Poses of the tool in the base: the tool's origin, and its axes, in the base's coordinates. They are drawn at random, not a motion.
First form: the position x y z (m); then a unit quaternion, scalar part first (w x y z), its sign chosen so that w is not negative.
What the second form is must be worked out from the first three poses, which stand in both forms.
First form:
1: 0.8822, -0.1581, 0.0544, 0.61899, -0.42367, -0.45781, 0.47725
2: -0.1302, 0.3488, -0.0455, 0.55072, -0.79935, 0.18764, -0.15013
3: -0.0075, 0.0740, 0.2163, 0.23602, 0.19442, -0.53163, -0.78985
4: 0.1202, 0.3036, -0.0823, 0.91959, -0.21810, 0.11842, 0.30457
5: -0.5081, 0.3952, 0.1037, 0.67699, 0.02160, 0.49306, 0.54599
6: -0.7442, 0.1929, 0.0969, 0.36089, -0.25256, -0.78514, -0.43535
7: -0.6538, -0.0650, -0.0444, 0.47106, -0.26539, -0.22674, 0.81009
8: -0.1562, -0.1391, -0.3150, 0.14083, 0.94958, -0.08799, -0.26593
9: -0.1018, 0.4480, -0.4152, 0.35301, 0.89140, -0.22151, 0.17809
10: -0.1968, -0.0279, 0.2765, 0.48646, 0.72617, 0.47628, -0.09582
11: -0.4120, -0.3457, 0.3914, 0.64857, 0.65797, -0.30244, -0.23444
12: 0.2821, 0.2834, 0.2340, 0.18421, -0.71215, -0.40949, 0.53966
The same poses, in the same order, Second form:
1: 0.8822, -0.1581, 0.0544, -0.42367, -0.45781, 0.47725, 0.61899
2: -0.1302, 0.3488, -0.0455, -0.79935, 0.18764, -0.15013, 0.55072
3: -0.0075, 0.0740, 0.2163, 0.19442, -0.53163, -0.78985, 0.23602
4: 0.1202, 0.3036, -0.0823, -0.21810, 0.11842, 0.30457, 0.91959
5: -0.5081, 0.3952, 0.1037, 0.02160, 0.49306, 0.54599, 0.67699
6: -0.7442, 0.1929, 0.0969, -0.25256, -0.78514, -0.43535, 0.36089
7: -0.6538, -0.0650, -0.0444, -0.26539, -0.22674, 0.81009, 0.47106
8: -0.1562, -0.1391, -0.3150, 0.94958, -0.08799, -0.26593, 0.14083
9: -0.1018, 0.4480, -0.4152, 0.89140, -0.22151, 0.17809, 0.35301
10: -0.1968, -0.0279, 0.2765, 0.72617, 0.47628, -0.09582, 0.48646
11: -0.4120, -0.3457, 0.3914, 0.65797, -0.30244, -0.23444, 0.64857
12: 0.2821, 0.2834, 0.2340, -0.71215, -0.40949, 0.53966, 0.18421
